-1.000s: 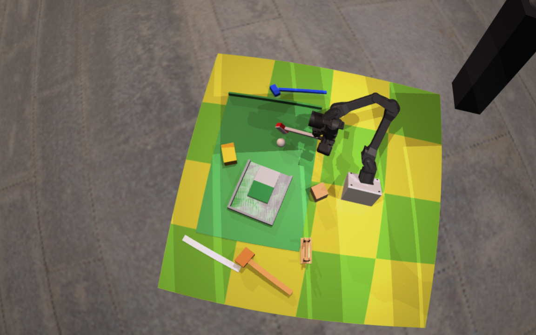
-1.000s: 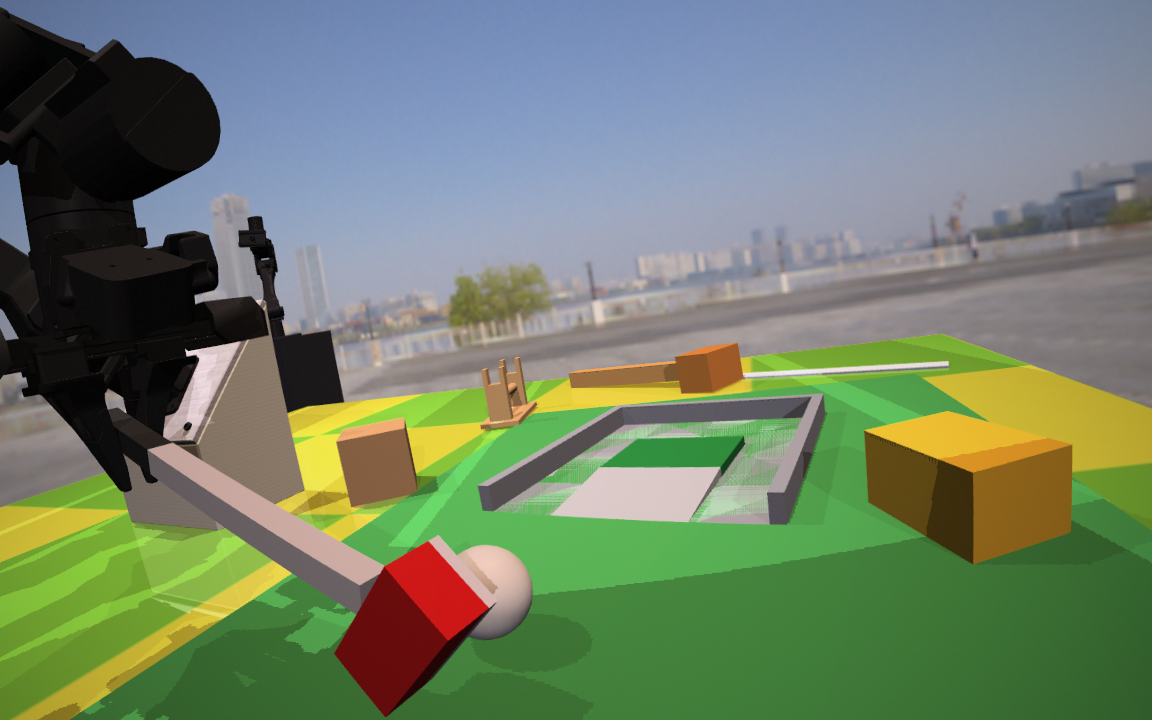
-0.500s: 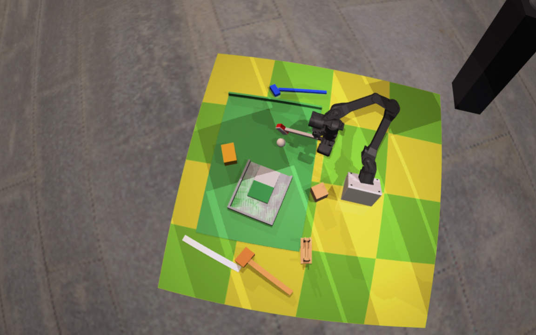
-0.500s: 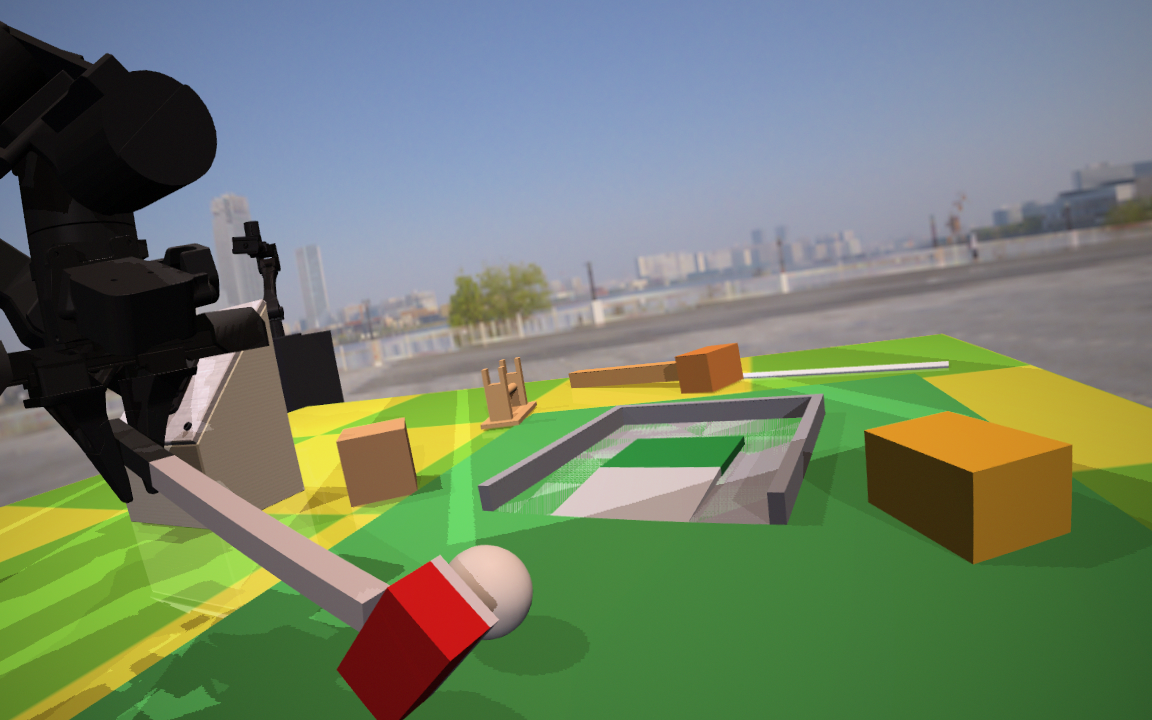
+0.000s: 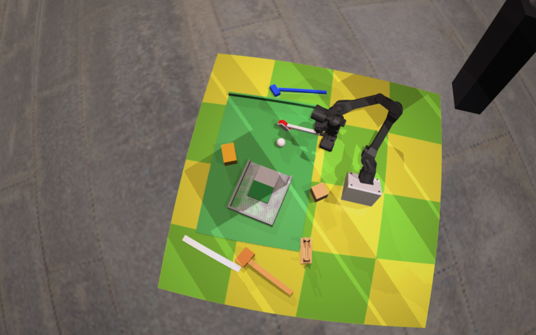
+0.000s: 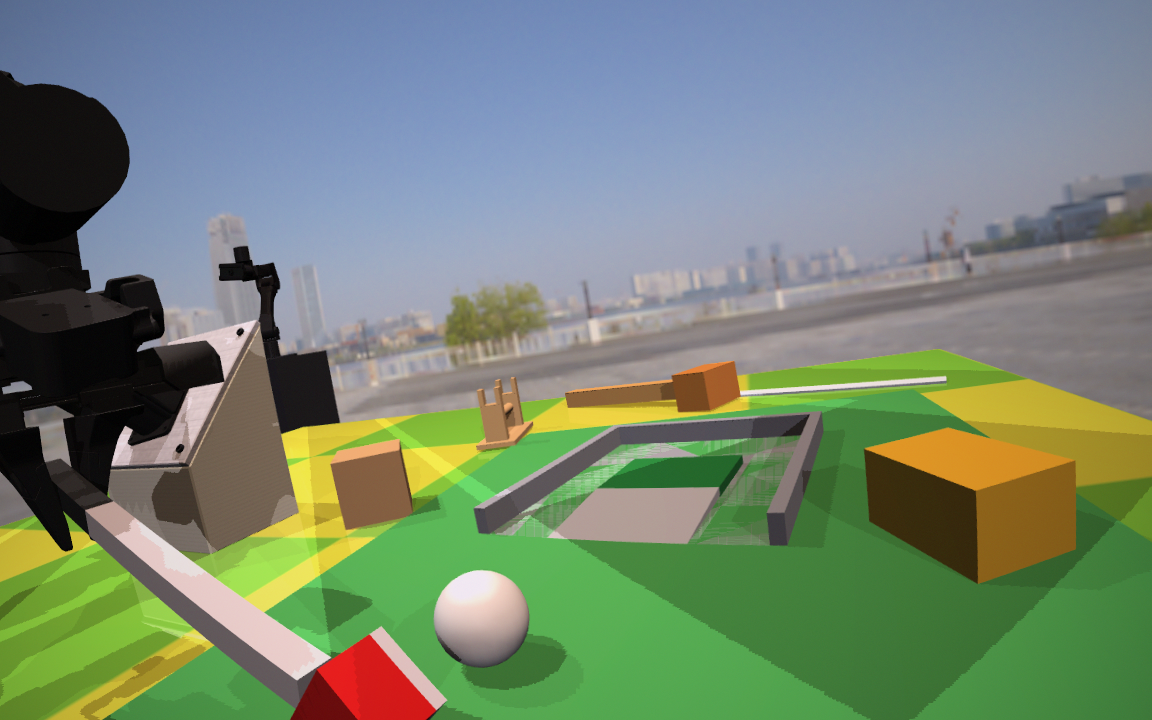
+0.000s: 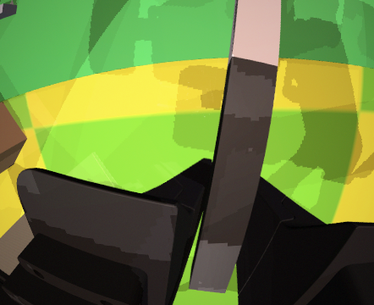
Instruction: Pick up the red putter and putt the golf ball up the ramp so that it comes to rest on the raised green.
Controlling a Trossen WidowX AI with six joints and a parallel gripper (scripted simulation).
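Right now the red putter is 120 mm ahead of my gripper tip and 30 mm to the right of it. From my gripper tip the other things lie so: white golf ball: 220 mm ahead, 50 mm below, 30 mm to the left; then brown cube: 250 mm to the left, 40 mm below, 20 mm ahead; then blue putter: 280 mm to the right, 180 mm ahead, 60 mm below.
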